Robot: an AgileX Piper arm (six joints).
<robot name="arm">
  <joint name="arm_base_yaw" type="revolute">
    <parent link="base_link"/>
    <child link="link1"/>
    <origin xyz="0 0 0.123"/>
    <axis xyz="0 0 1"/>
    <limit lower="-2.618" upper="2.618"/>
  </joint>
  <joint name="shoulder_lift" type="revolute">
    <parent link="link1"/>
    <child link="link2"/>
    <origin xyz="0 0 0" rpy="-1.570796 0 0"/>
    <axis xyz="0 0 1"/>
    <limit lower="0" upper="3.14"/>
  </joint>
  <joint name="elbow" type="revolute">
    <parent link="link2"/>
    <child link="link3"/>
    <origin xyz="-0.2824 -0.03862 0"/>
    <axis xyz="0 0 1"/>
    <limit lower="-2.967" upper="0"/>
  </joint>
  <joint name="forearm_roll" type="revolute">
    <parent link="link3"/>
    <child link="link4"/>
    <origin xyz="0.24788 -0.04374 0" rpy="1.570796 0 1.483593"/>
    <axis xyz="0 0 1"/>
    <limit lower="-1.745" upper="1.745"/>
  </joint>
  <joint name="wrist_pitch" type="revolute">
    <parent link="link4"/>
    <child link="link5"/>
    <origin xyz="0 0 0" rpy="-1.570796 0 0"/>
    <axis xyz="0 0 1"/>
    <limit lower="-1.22" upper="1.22"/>
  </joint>
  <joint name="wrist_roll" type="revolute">
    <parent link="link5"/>
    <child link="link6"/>
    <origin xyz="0 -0.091 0" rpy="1.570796 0 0"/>
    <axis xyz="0 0 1"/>
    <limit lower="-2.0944" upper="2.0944"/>
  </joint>
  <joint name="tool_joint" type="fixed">
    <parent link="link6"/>
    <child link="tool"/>
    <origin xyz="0 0 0"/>
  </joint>
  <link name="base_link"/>
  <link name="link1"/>
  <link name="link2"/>
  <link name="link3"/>
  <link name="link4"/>
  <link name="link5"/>
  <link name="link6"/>
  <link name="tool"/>
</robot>
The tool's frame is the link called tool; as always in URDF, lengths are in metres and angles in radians.
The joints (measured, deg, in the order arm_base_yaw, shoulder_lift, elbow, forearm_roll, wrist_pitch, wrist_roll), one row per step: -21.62 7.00 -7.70 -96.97 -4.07 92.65; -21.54 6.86 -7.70 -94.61 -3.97 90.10; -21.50 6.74 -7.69 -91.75 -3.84 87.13; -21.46 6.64 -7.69 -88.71 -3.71 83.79; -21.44 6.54 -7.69 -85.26 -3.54 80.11; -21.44 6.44 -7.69 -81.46 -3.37 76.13; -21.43 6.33 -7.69 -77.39 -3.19 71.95; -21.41 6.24 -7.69 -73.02 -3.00 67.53; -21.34 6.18 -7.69 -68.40 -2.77 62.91; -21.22 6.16 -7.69 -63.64 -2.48 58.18; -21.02 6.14 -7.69 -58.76 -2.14 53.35; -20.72 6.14 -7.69 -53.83 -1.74 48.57; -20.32 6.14 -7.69 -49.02 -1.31 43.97; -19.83 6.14 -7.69 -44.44 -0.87 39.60; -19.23 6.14 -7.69 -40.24 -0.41 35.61
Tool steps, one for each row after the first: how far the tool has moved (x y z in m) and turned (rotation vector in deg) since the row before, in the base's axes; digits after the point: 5 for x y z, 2 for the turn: -0.00033 0.00008 0.00043 -0.28 -0.24 -0.02; -0.00032 -0.00003 0.00039 -0.20 -0.26 -0.09; -0.00029 -0.00006 0.00043 -0.38 -0.20 -0.12; -0.00033 -0.00016 0.00044 -0.31 -0.23 -0.18; -0.00034 -0.00020 0.00044 -0.26 -0.24 -0.21; -0.00037 -0.00022 0.00043 -0.19 -0.26 -0.22; -0.00034 -0.00026 0.00038 -0.11 -0.25 -0.23; -0.00028 -0.00031 0.00029 -0.04 -0.20 -0.22; -0.00020 -0.00039 0.00015 0.03 -0.12 -0.23; -0.00018 -0.00037 0.00004 0.08 -0.06 -0.18; -0.00011 -0.00034 -0.00013 0.22 0.01 -0.10; -0.00005 -0.00024 -0.00026 0.30 0.07 0.01; 0.00001 -0.00010 -0.00037 0.32 0.14 0.14; 0.00008 0.00006 -0.00049 0.34 0.21 0.28
